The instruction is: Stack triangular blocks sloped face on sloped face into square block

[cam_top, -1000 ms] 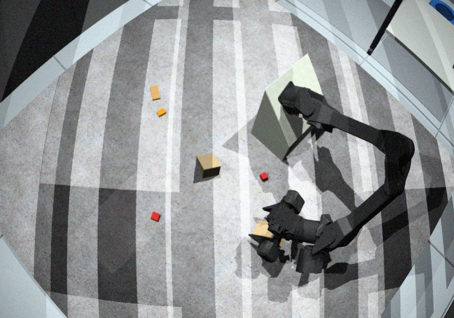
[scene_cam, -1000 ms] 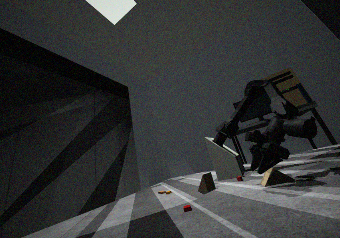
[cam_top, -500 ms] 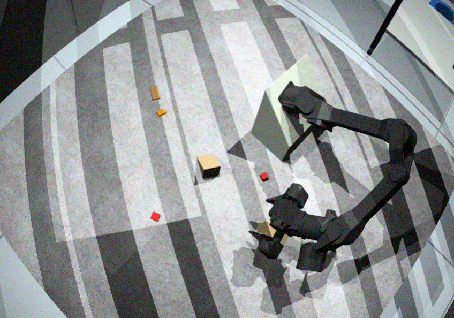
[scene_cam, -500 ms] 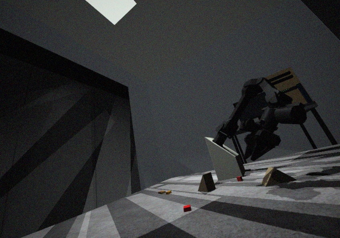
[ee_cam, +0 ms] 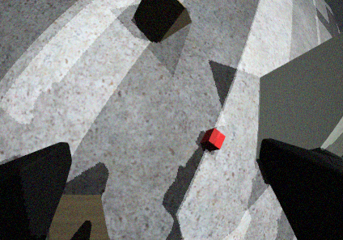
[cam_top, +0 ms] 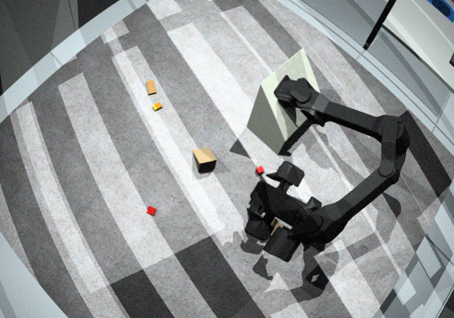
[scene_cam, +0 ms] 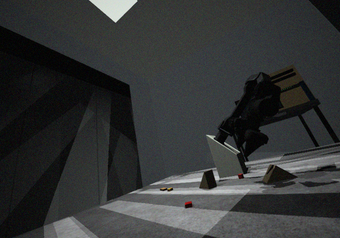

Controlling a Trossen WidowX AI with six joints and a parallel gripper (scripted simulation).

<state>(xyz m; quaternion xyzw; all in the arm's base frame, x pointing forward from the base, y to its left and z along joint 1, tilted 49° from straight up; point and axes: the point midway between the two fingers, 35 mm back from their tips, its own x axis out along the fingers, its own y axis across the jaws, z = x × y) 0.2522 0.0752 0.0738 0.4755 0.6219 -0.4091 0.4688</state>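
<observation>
Now: the red cube 90 mm behind my gripper tip, 30 mm to the right of it and 100 mm below it. From my gripper tip the other things lie so: yellow block: 80 mm behind, 380 mm to the right, 100 mm below.
</observation>
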